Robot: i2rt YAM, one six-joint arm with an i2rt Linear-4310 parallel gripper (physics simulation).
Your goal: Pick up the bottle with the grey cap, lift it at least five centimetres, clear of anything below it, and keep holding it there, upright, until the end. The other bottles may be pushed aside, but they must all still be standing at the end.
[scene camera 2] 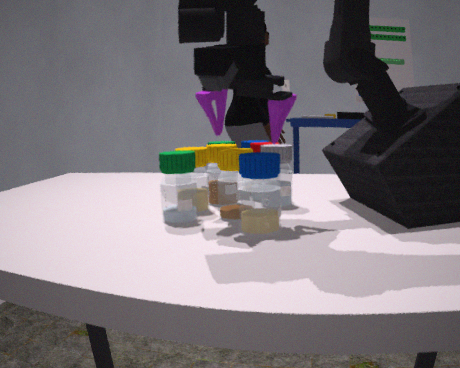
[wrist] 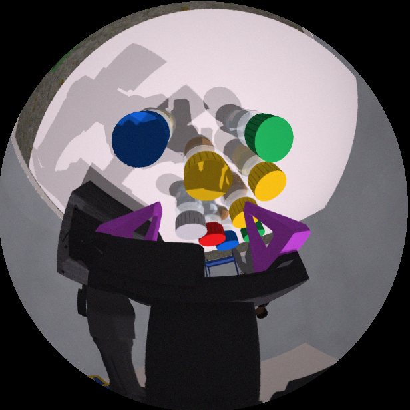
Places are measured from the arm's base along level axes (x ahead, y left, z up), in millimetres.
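Where they show: gripper, fingertip midpoint: (scene camera 2: 246, 138); arm's base at its link origin: (scene camera 2: 393, 117).
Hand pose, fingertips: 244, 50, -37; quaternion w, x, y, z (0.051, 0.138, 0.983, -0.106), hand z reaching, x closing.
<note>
Things, the pixels of their top centre, and the offset from my fingertips, as dx, dy, dz. "spot": a spot on its surface instead. Level surfaces: height alone.
- bottle with the grey cap, surface spot: (scene camera 2: 284, 150) spot: -54, -51, -23
- blue-capped bottle at its top centre: (scene camera 2: 259, 154) -34, +86, -16
- red-capped bottle at a spot on its surface: (scene camera 2: 258, 147) spot: -3, -96, -21
- yellow-capped bottle with brown contents, surface spot: (scene camera 2: 235, 159) spot: +8, +43, -27
- green-capped bottle at its top centre: (scene camera 2: 176, 152) +95, +49, -16
- white table at its surface level: dz -121
The bottle with the grey cap (scene camera 2: 284, 150) (wrist: 191, 225) stands upright in the cluster. In the scene view it is partly hidden behind the blue-capped bottle (scene camera 2: 259, 165) (wrist: 141, 139). In the wrist view it shows next to the red-capped bottle (scene camera 2: 258, 147) (wrist: 212, 234). My gripper (scene camera 2: 246, 138) (wrist: 202, 205) is open and empty, with its purple fingers wide apart. In the scene view its fingertips are a little above the caps. A yellow-capped bottle with brown contents (scene camera 2: 235, 159) (wrist: 207, 176) stands in front of the grey-capped one. The lower part of the grey-capped bottle is partly hidden.
A green-capped bottle (scene camera 2: 177, 162) (wrist: 270, 137), two more yellow-capped bottles (scene camera 2: 192, 156) (wrist: 267, 181), a small blue cap (wrist: 228, 240) and another green cap (wrist: 253, 231) are in the cluster on the white table (scene camera 2: 100, 225). The black robot base (scene camera 2: 410, 175) is at the right.
</note>
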